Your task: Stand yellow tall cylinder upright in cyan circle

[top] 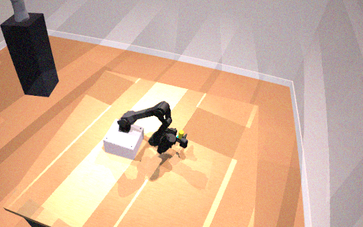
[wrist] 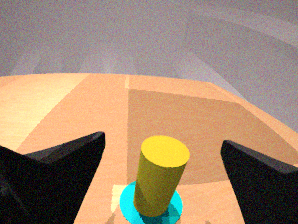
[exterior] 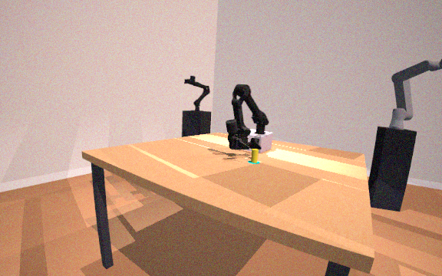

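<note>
Right now the yellow tall cylinder is 40 mm below my gripper tip. Round my gripper tip: cyan circle 70 mm below.
</note>
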